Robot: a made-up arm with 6 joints.
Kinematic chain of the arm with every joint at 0, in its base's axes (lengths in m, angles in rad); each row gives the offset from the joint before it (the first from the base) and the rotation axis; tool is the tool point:
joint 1: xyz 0 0 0.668 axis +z
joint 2: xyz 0.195 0 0 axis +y
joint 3: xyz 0 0 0.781 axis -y
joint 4: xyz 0 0 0.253 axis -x
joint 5: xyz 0.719 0 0 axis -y
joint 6: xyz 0.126 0 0 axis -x
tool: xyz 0 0 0
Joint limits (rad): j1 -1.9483..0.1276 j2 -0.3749..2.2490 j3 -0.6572..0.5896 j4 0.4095..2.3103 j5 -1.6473..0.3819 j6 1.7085..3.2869
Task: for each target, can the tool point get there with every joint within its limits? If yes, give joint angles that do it. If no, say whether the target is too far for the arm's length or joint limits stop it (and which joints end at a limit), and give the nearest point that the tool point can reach.
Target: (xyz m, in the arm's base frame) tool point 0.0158 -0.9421 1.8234
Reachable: yes | joints -1.4232 0.0611 0.2366 1.5413 -1.3511 2.6650
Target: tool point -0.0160 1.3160 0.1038
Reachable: no: joint limits stop it (at a limit: joint 1, joint 3, joint 5) | nearest point 0.1168 0.0607 -0.2604 | short by 1.314 m
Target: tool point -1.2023 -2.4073 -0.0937
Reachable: no: too far | nearest point -0.6755 -1.5629 0.2063 | short by 1.039 m
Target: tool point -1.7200 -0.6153 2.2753
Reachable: no: too far | nearest point -0.4784 -0.8805 1.9396 | short by 1.313 m
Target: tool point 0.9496 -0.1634 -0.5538
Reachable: yes | joints -0.1211 2.0326 0.2304 1.8534 -0.4034 2.8640
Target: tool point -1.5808 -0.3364 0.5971
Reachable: no: joint limits stop it (at a limit: joint 1, joint 3) | nearest point -0.5125 -0.9545 0.5788 | short by 1.234 m
